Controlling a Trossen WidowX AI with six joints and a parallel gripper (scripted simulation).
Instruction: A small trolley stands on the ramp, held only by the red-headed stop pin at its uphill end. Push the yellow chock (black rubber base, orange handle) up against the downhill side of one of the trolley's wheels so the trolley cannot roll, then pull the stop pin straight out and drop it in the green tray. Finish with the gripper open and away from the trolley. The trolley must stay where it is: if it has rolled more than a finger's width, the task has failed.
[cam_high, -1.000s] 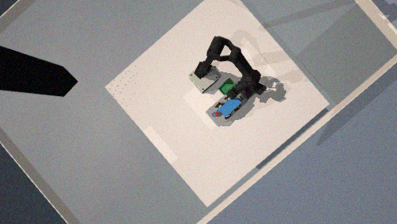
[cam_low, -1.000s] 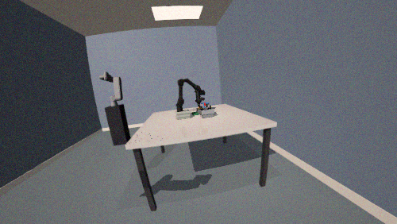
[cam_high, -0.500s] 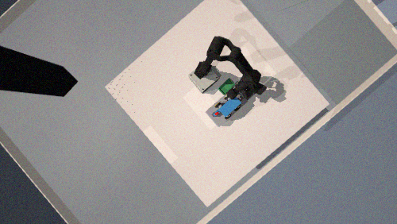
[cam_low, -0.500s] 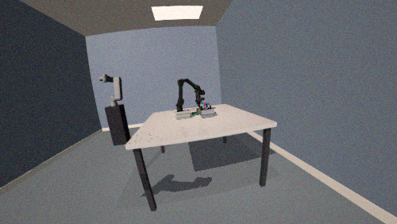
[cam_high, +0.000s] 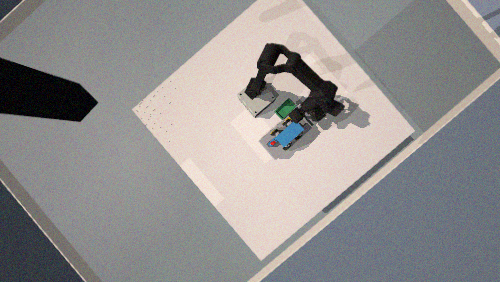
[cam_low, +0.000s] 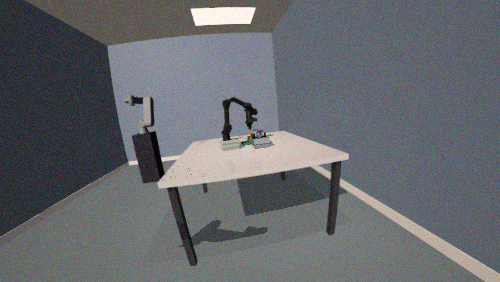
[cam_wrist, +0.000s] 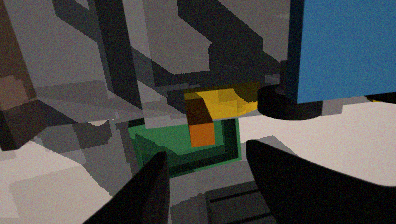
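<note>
Right now my gripper tip is 20 mm short of the red-headed stop pin, 230 mm to the left of it and 10 mm above it. The rest, counted from my gripper tip: grey ramp 50 mm ahead, 120 mm to the right, 100 mm below; then yellow chock 30 mm to the right, 60 mm below; then blue trolley 40 mm ahead, 130 mm to the right, 30 mm below.
</note>
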